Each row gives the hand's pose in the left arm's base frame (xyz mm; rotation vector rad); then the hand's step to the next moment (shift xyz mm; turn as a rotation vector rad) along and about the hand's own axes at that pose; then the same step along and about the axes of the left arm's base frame.
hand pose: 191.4 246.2 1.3 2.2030 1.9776 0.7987
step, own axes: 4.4 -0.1 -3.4 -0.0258 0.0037 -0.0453
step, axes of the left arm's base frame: -1.4 3.2 4.3 -0.0166 -0.0377 0.0321
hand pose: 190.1 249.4 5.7 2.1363 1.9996 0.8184
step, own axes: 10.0 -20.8 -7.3 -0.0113 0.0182 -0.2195
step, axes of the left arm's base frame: -22.0 10.2 0.4 -0.0814 -0.0748 0.1908
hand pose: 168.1 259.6 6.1 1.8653 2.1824 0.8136
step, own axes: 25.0 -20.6 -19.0 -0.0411 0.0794 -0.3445
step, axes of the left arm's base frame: -31.7 16.6 11.4 -0.0788 -0.1358 0.3194
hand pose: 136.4 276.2 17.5 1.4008 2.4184 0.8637
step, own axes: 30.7 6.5 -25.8 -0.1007 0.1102 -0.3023
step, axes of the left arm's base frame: -23.2 18.6 27.7 -0.0062 -0.1587 0.2974
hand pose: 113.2 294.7 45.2 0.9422 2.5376 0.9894
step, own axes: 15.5 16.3 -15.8 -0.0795 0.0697 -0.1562
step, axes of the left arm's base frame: -11.0 11.2 22.6 0.0237 -0.0929 0.1625
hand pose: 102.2 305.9 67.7 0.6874 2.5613 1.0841
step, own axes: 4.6 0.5 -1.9 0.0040 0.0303 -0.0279
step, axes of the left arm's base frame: -4.5 1.6 1.4 -0.0056 0.0038 0.0408
